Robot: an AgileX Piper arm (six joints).
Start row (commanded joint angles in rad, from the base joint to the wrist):
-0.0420 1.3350 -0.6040 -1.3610 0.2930 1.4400
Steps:
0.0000 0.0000 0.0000 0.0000 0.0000 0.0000
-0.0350 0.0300 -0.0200 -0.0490 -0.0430 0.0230
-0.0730 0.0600 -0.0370 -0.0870 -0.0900 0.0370
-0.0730 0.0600 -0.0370 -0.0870 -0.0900 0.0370
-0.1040 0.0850 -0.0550 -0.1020 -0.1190 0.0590
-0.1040 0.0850 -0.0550 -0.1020 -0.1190 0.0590
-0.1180 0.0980 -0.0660 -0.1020 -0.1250 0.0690
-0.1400 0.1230 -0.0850 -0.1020 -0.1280 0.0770
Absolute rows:
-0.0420 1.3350 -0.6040 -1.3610 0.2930 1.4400
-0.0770 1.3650 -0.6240 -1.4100 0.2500 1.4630
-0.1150 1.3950 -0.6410 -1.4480 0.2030 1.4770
-0.1150 1.3950 -0.6410 -1.4480 0.2030 1.4770
-0.1460 1.4200 -0.6590 -1.4630 0.1740 1.4990
-0.1460 1.4200 -0.6590 -1.4630 0.1740 1.4990
-0.1600 1.4330 -0.6700 -1.4630 0.1680 1.5090
-0.1820 1.4580 -0.6890 -1.4630 0.1650 1.5170

